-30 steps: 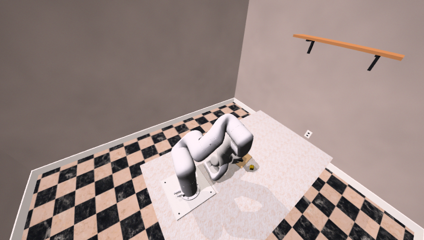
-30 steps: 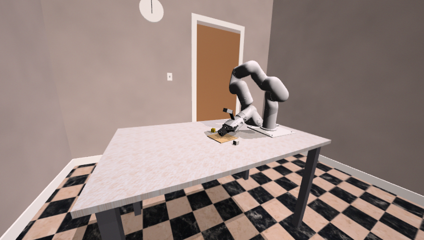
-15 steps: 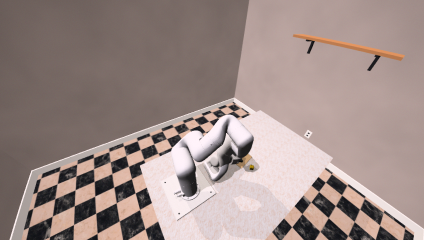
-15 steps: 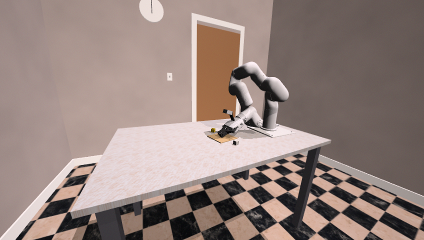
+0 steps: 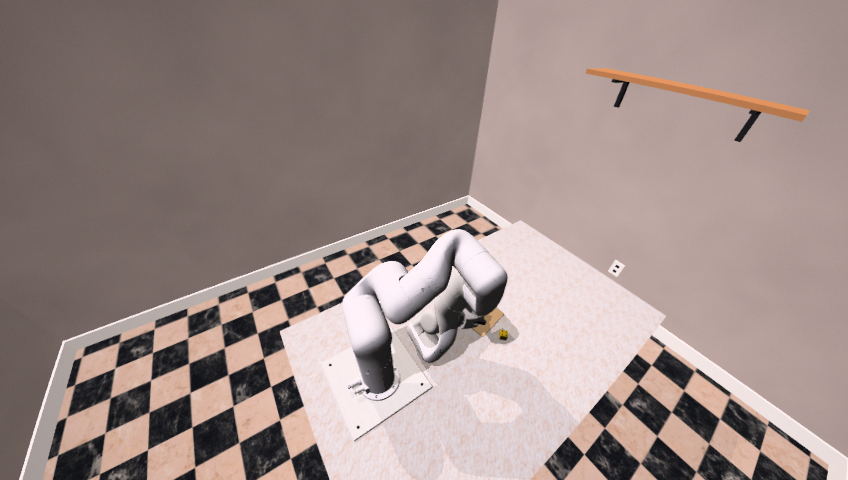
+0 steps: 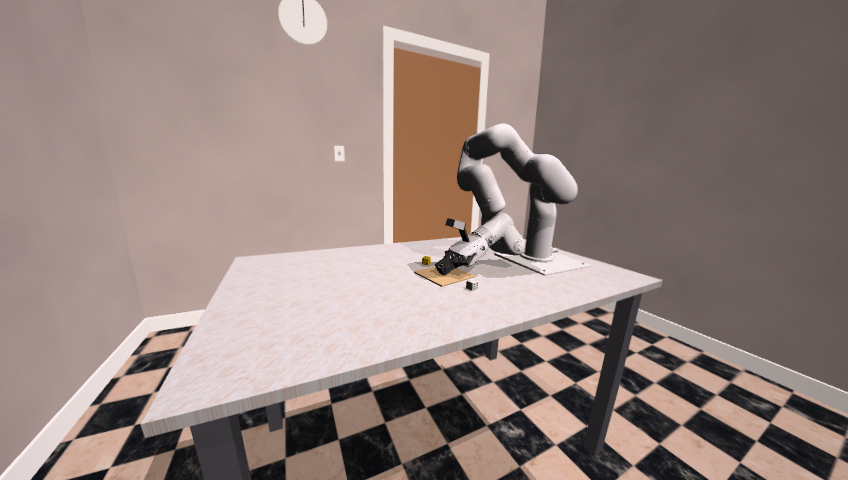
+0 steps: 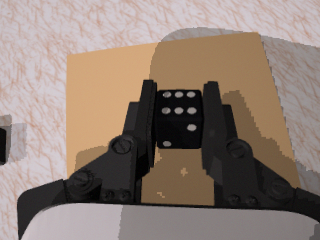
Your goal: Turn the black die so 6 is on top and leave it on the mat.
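The tan mat lies 30 mm below my hand. The rest, counted from my hand: white die 30 mm behind, 130 mm to the left, 20 mm below; then black die 10 mm ahead, 10 mm below; then yellow die 10 mm ahead, 120 mm to the right, 20 mm below.
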